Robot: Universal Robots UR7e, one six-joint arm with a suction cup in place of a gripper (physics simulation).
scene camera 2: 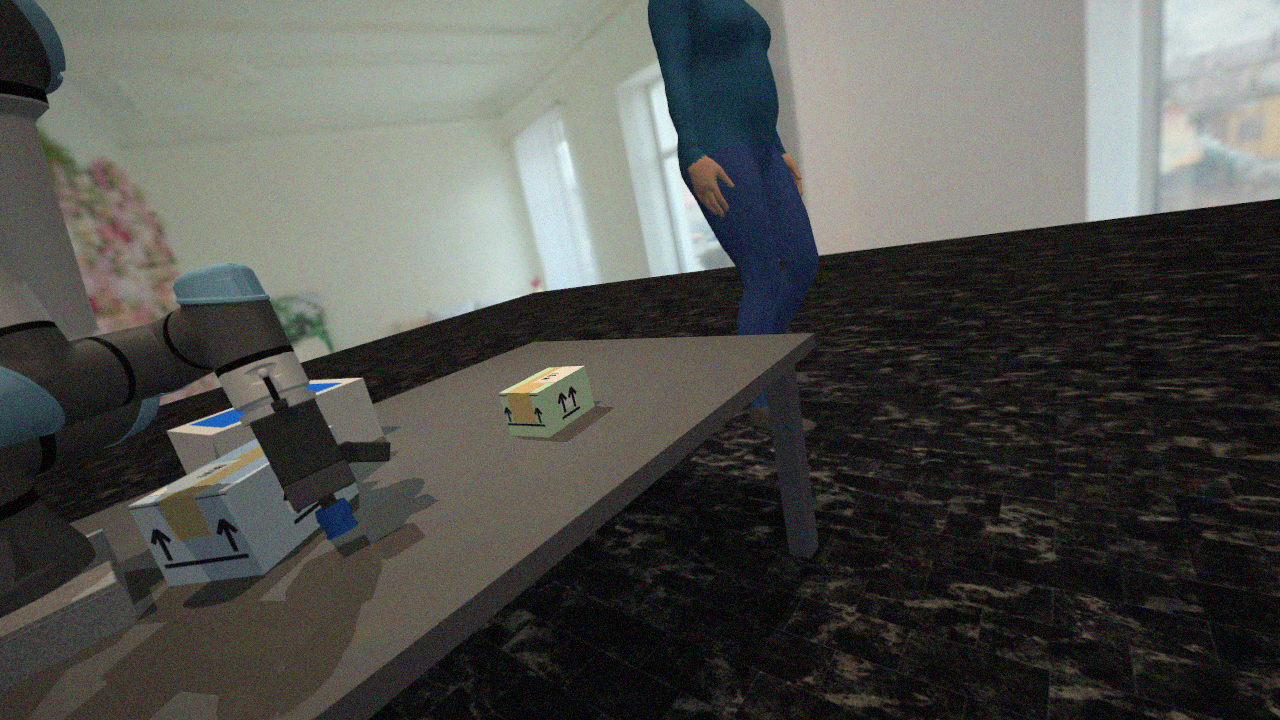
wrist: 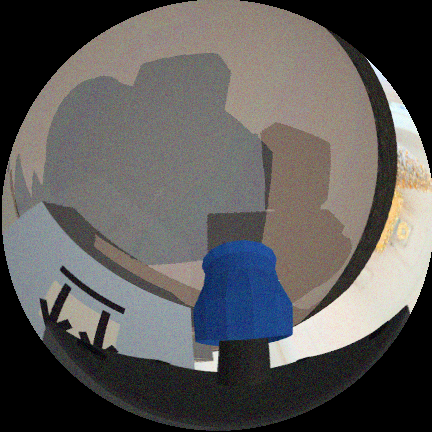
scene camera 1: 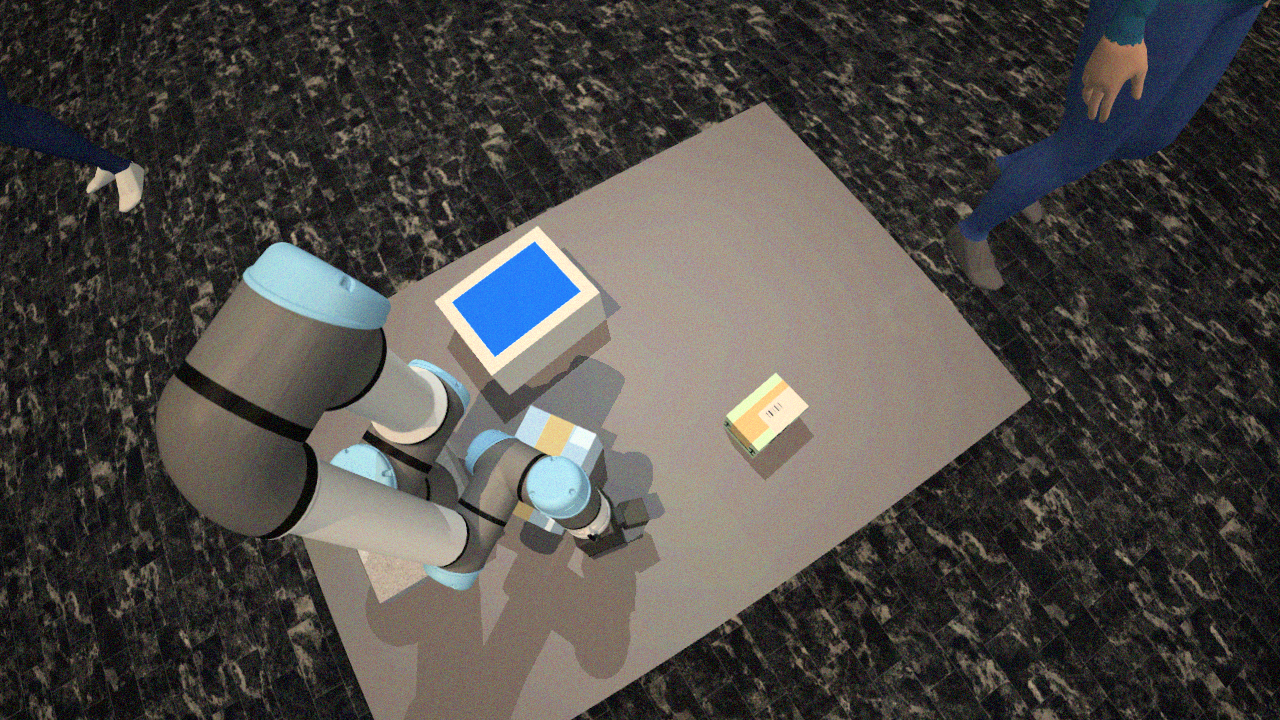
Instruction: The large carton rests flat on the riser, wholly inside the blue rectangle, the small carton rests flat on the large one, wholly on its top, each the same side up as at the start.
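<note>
The large carton [scene camera 1: 554,433] [scene camera 2: 210,541] [wrist: 150,322], pale blue with tan tape, rests flat on the table beside the arm's base, its side arrows pointing up. The small carton [scene camera 1: 767,414] [scene camera 2: 547,404], green with orange tape, rests flat on the table farther right. The cream riser [scene camera 1: 559,340] [scene camera 2: 353,413] stands behind the large carton, with the blue rectangle [scene camera 1: 516,298] [scene camera 2: 219,419] bare on its top. My gripper, a blue suction cup [scene camera 2: 336,518] [wrist: 243,292], is tilted low over the table beside the large carton's side, with nothing on its lip. The arm hides the cup in scene camera 1.
The arm's pale grey base block [scene camera 1: 389,573] [scene camera 2: 71,617] lies near the large carton. The arm partly covers that carton from above. The table [scene camera 1: 760,223] [scene camera 2: 662,376] has a person [scene camera 1: 1109,134] [scene camera 2: 733,179] standing beyond it. Another person's foot [scene camera 1: 130,188] shows at the upper left.
</note>
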